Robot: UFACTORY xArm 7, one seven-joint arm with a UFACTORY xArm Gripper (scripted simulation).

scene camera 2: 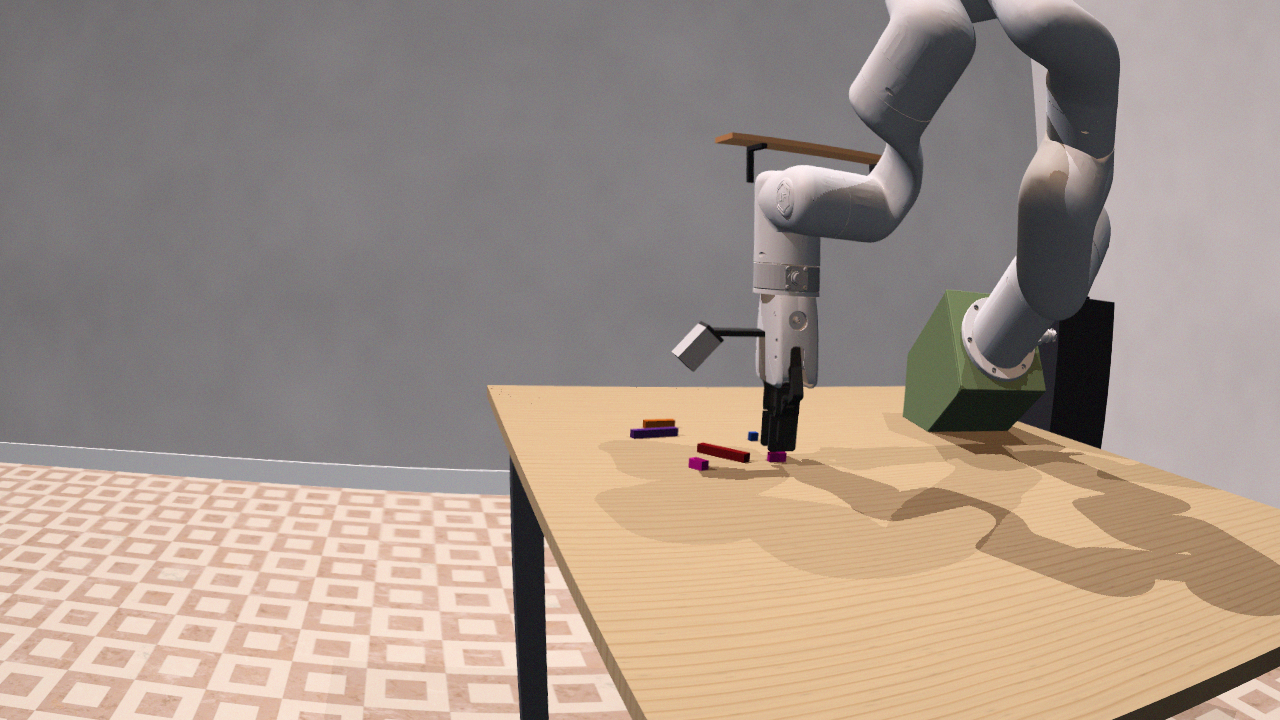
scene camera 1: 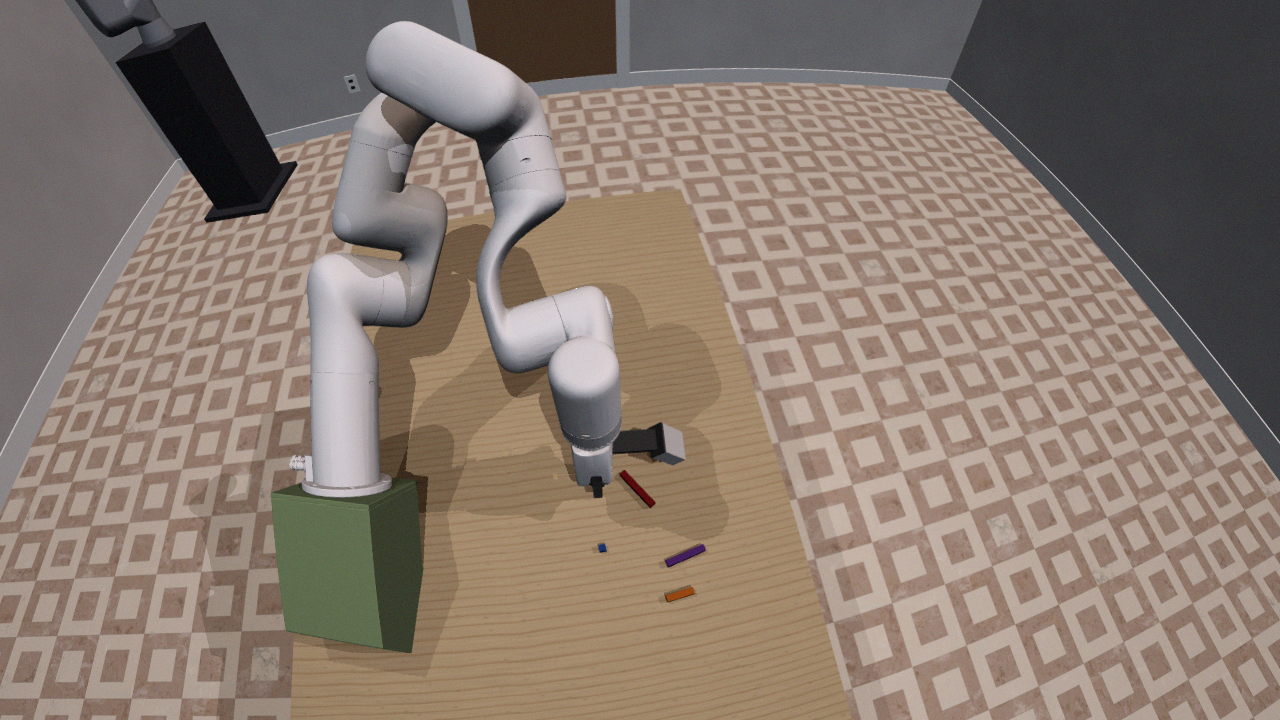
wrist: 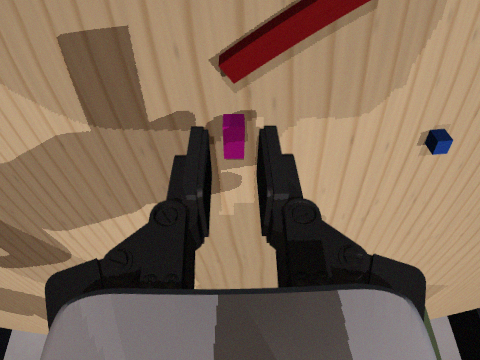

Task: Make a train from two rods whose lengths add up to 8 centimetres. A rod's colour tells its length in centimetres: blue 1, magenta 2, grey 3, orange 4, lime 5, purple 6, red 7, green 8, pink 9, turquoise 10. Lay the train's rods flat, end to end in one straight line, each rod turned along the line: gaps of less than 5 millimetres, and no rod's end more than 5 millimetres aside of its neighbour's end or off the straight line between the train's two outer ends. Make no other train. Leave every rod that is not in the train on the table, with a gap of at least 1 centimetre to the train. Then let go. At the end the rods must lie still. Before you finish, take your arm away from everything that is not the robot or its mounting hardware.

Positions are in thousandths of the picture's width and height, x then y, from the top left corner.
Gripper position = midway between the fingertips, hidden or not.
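A magenta rod (wrist: 486,346) is visible, and from the same camera the gripper (wrist: 489,418). The gripper (scene camera 1: 468,658) is visible from scene camera 1 as well; likewise the gripper (scene camera 2: 607,623).
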